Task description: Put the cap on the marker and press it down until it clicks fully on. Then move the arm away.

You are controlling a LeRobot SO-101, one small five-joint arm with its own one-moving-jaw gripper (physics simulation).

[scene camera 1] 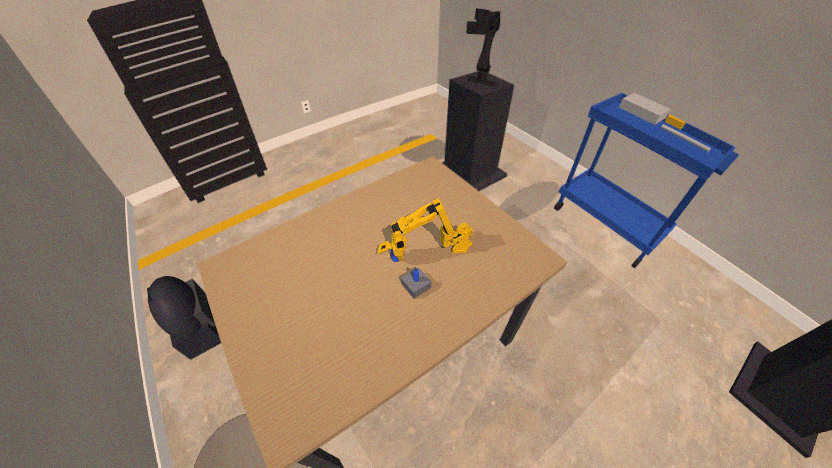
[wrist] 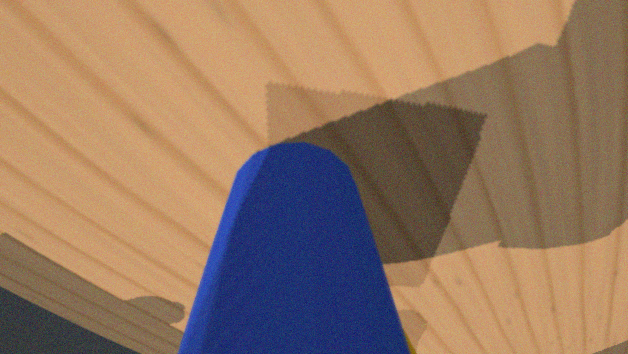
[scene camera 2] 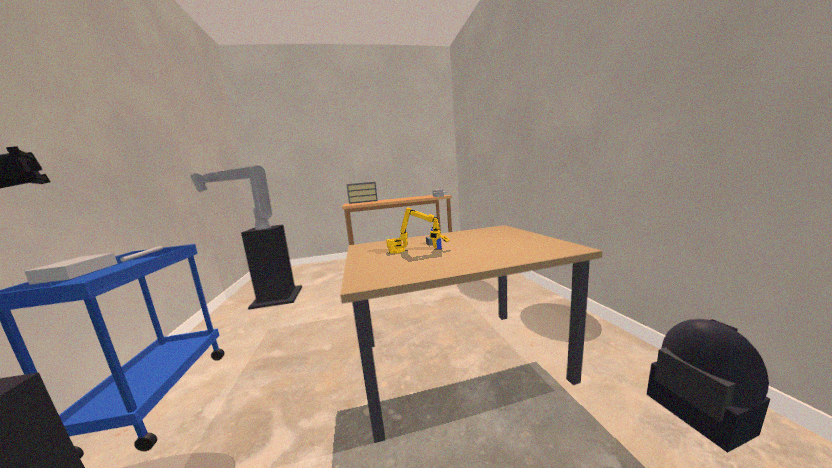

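Observation:
A blue marker stands upright in a grey square block on the table. A separate blue cap is under my yellow gripper, behind the block in scene camera 1. In the wrist view the cap is large and central and hides nearly all of both jaws; a thin yellow sliver shows at its lower right. My gripper is at the cap, low over the table. I cannot tell whether its jaws press on the cap.
The wooden table carries the arm's base. The block's dark corner shows at the lower left of the wrist view. A blue cart and a black pedestal stand beyond the table.

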